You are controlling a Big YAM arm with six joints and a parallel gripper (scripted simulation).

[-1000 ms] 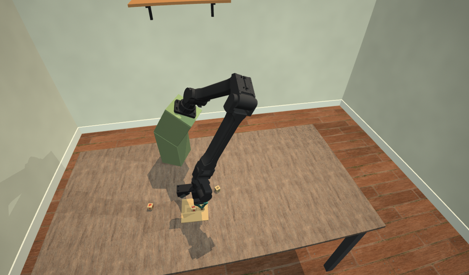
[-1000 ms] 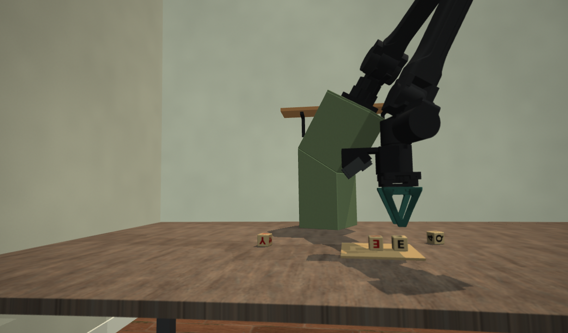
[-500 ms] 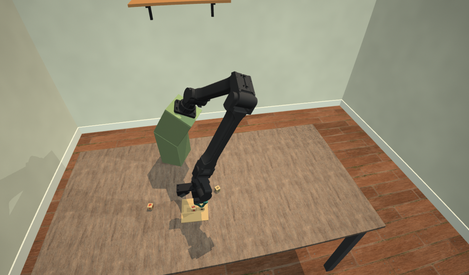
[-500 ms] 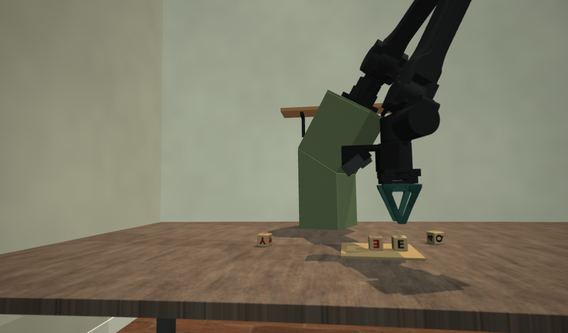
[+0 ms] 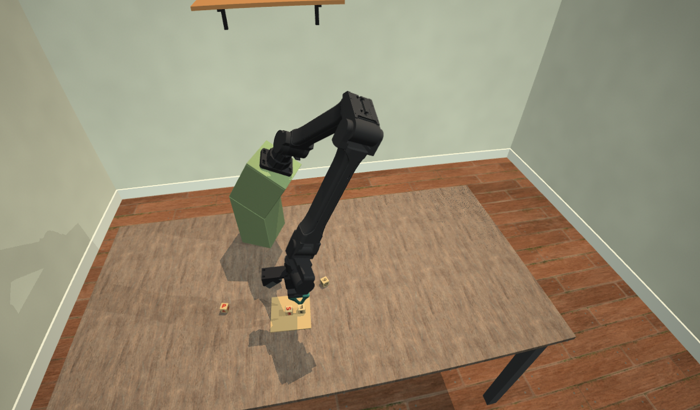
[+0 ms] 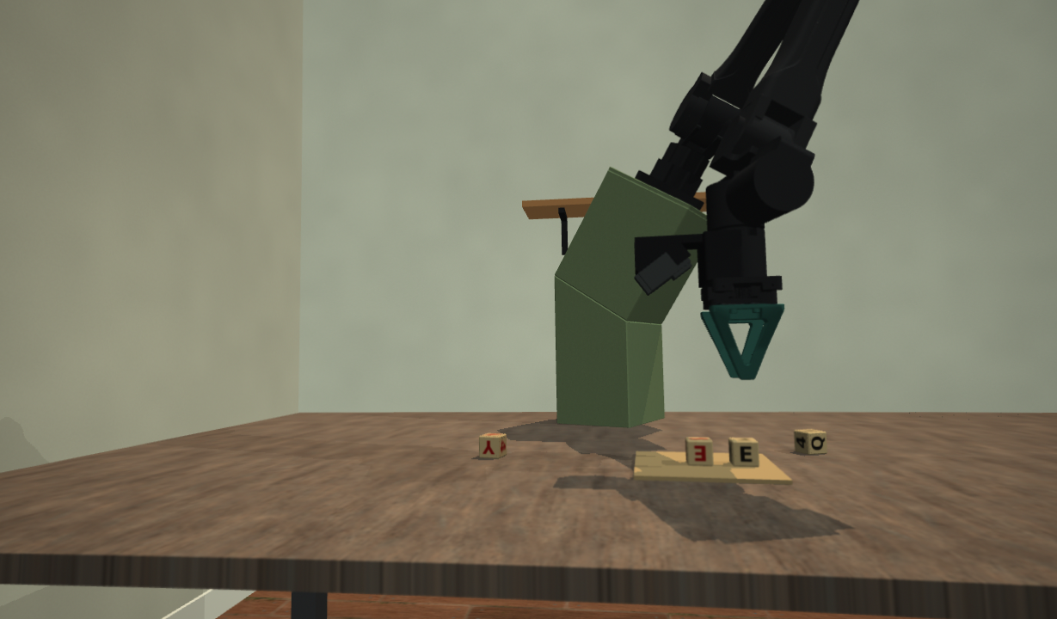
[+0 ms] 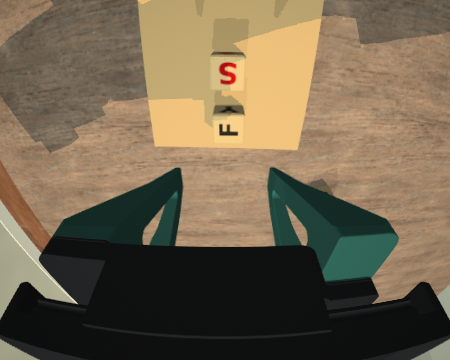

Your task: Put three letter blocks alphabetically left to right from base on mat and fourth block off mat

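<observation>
The tan mat lies 100 mm below my hand and 40 mm to the right of it.
</observation>
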